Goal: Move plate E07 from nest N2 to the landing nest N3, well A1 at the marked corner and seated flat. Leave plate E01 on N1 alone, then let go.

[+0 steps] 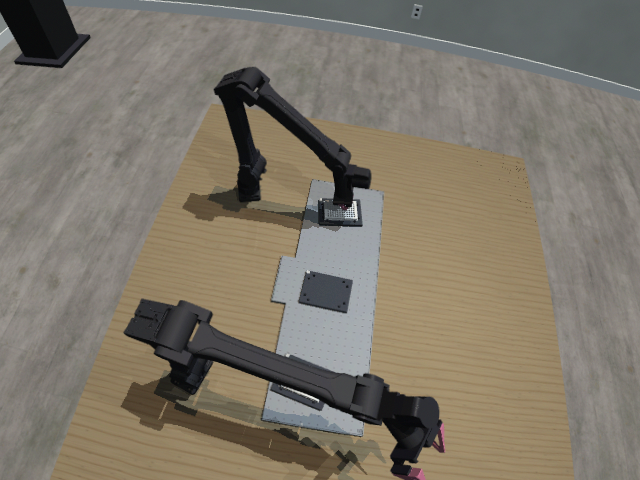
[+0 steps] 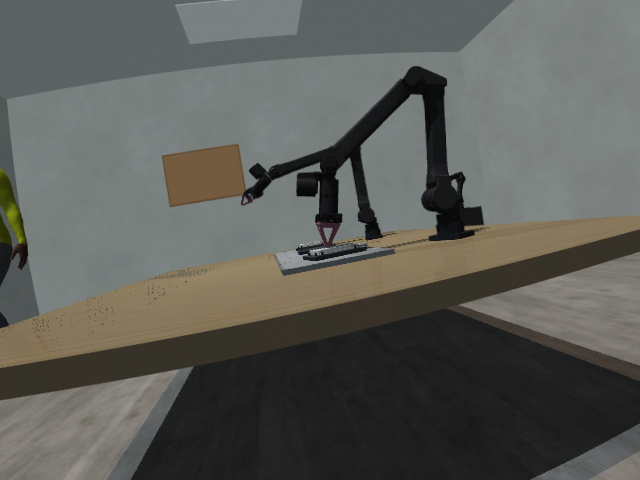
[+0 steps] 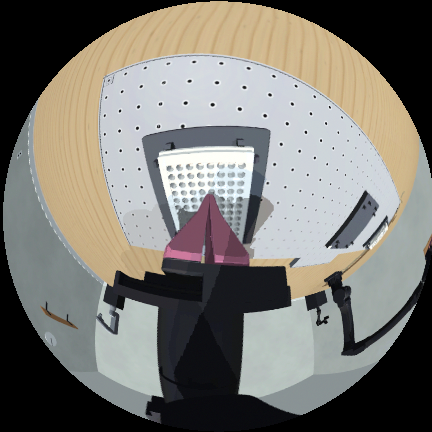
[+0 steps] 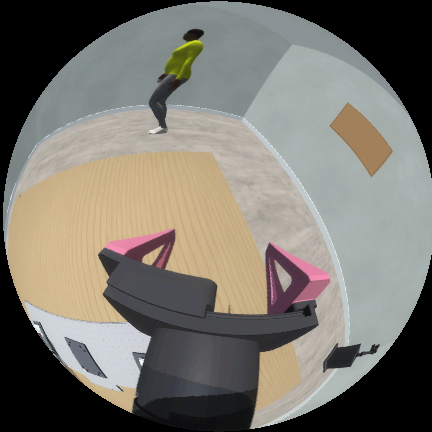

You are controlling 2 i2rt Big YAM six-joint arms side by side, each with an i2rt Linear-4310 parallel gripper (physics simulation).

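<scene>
A white well plate (image 1: 331,213) (image 2: 341,251) (image 3: 200,172) lies on a dark nest (image 1: 360,220) (image 3: 210,135) at the far end of the pegboard and looks flat. My left gripper (image 1: 344,207) (image 2: 328,244) (image 3: 208,197) is shut and empty, its tips together at or just above the wells. An empty dark nest (image 1: 325,291) (image 3: 352,220) (image 4: 86,355) lies mid-board. A second plate (image 1: 299,393) (image 3: 377,235) sits on the near nest (image 1: 315,406), partly hidden under my right arm. My right gripper (image 1: 435,465) (image 2: 244,201) (image 4: 220,241) is open and empty, away from the plates. Labels and well A1 are unreadable.
The grey pegboard (image 1: 356,253) (image 3: 200,95) lies on the wooden table (image 1: 454,289) (image 4: 135,195). My right arm (image 1: 268,364) reaches over the near end of the board. A person (image 4: 182,62) in a yellow-green top stands beyond the table.
</scene>
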